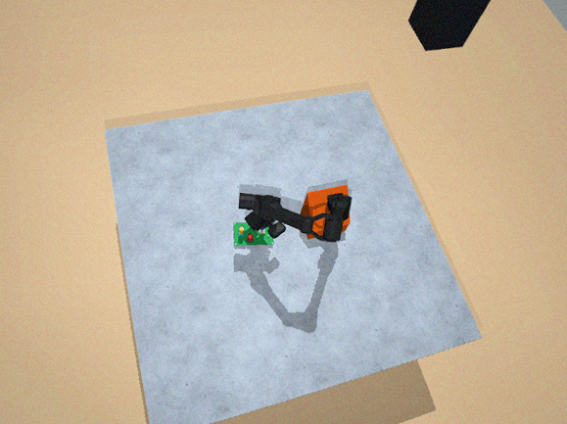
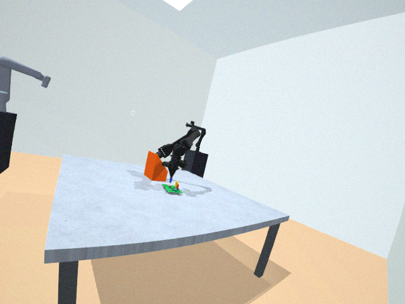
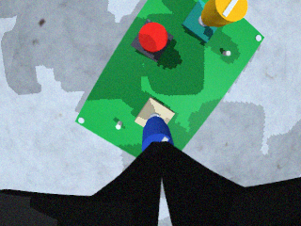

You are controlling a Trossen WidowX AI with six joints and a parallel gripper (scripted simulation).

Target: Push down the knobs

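The blue knob lies 1 cm below my gripper tip. Also, from my gripper tip: yellow knob 9 cm ahead, 2 cm below.
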